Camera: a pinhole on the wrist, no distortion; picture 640 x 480 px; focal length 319.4 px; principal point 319.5 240.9 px. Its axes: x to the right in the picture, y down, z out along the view. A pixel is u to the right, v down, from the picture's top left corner.
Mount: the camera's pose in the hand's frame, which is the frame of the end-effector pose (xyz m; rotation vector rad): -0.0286 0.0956 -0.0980 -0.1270 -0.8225 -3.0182
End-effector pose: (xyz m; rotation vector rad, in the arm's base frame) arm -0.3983 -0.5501 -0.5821 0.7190 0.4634 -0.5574
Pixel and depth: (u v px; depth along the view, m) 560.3 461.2 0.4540
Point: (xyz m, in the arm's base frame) -0.5114 -0.7548 -0.0498
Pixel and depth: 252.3 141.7 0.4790
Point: 0.0146 -0.4586 -0.2637
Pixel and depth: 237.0 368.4 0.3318
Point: -0.1908 -0.6622 -0.3953
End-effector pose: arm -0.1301 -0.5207 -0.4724 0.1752 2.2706 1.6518
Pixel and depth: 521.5 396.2 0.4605
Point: 0.2613 -0.1636 -0.4085
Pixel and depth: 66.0 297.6 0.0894
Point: -0.1943 -0.4830 -0.3573
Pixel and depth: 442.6 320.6 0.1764
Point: -0.0400 -0.4233 -0.3400
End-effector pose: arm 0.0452 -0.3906 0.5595 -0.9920 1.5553 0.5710
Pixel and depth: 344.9 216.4 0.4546
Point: -0.1009 0.0283 0.4681
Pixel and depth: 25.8 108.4 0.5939
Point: -0.3235 -0.0353 -0.1232
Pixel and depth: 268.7 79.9 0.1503
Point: -0.1579 -0.2749 0.5201
